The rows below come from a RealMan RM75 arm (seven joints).
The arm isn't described. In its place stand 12 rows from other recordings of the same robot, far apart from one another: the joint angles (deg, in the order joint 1, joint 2, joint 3, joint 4, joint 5, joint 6, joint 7), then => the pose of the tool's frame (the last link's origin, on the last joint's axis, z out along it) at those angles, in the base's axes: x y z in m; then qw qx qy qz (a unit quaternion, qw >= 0).
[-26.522 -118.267 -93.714 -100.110 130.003 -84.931 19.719] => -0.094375 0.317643 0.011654 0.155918 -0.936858 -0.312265 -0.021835
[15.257 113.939 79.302 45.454 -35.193 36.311 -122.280] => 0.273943 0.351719 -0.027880 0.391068 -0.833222 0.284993 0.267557
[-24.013 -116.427 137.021 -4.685 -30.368 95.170 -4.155] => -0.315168 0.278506 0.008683 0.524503 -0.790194 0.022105 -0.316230
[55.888 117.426 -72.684 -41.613 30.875 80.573 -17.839] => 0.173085 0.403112 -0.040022 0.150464 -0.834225 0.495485 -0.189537
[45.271 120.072 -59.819 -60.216 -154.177 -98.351 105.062] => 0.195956 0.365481 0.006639 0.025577 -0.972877 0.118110 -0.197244
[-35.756 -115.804 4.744 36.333 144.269 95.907 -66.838] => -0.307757 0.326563 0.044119 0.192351 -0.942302 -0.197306 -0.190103
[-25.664 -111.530 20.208 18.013 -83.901 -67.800 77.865] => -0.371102 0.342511 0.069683 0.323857 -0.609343 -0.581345 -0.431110
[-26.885 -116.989 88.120 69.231 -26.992 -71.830 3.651] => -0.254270 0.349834 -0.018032 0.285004 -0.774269 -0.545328 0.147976
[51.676 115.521 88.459 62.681 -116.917 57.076 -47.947] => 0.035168 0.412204 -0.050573 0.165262 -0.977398 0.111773 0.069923
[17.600 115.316 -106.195 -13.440 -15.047 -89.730 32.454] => 0.283377 0.264552 -0.021667 0.333049 -0.816142 0.134632 0.452620
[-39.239 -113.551 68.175 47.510 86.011 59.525 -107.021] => -0.146996 0.436624 0.032125 0.216516 -0.882011 -0.277242 -0.313550
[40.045 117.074 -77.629 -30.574 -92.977 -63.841 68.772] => 0.201774 0.375821 -0.071568 0.131618 -0.980741 0.046536 0.136598
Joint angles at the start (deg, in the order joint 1, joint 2, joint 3, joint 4, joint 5, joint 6, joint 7):
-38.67, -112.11, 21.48, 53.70, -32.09, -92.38, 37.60
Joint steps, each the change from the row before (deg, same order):
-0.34, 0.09, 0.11, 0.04, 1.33, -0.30, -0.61
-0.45, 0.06, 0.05, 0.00, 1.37, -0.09, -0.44
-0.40, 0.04, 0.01, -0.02, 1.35, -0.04, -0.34
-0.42, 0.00, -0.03, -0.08, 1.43, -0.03, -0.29
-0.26, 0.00, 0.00, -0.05, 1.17, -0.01, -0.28
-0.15, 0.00, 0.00, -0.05, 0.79, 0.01, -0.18
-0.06, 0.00, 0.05, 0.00, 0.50, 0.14, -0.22
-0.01, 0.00, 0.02, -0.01, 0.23, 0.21, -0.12
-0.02, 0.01, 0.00, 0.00, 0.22, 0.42, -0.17
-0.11, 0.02, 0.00, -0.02, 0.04, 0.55, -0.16
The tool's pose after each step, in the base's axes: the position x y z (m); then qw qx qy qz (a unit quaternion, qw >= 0). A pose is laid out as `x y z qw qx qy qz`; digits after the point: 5 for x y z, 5 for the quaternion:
-0.29543 0.37035 0.11525 0.20419 -0.73361 -0.63921 -0.10740
-0.29549 0.37101 0.11517 0.20544 -0.73240 -0.64183 -0.09714
-0.29591 0.37146 0.11505 0.20707 -0.73112 -0.64419 -0.08718
-0.29643 0.37179 0.11450 0.20831 -0.72982 -0.64658 -0.07684
-0.29736 0.37167 0.11415 0.20963 -0.72804 -0.64912 -0.06818
-0.29818 0.37147 0.11390 0.21059 -0.72667 -0.65094 -0.06228
-0.29899 0.37147 0.11395 0.21246 -0.72500 -0.65253 -0.05860
-0.29966 0.37165 0.11410 0.21447 -0.72378 -0.65335 -0.05720
-0.30049 0.37233 0.11463 0.21835 -0.72197 -0.65413 -0.05654
-0.30053 0.37394 0.11533 0.22286 -0.72076 -0.65384 -0.05774

